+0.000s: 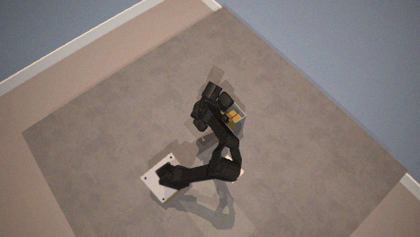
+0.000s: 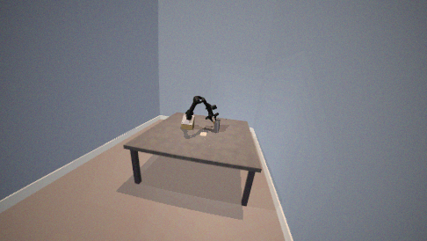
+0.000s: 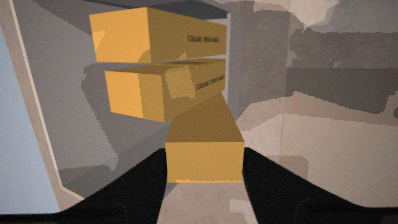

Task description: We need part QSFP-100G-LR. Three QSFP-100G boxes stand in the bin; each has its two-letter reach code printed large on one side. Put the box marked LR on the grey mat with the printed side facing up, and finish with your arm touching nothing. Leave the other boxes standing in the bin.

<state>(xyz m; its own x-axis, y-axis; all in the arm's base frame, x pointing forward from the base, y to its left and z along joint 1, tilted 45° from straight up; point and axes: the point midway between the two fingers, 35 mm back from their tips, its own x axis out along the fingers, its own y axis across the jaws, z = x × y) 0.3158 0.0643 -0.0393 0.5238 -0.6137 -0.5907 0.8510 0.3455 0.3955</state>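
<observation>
Right now the grey mat is 80 mm behind my gripper tip, 40 mm to the left of it and 110 mm below it.
</observation>
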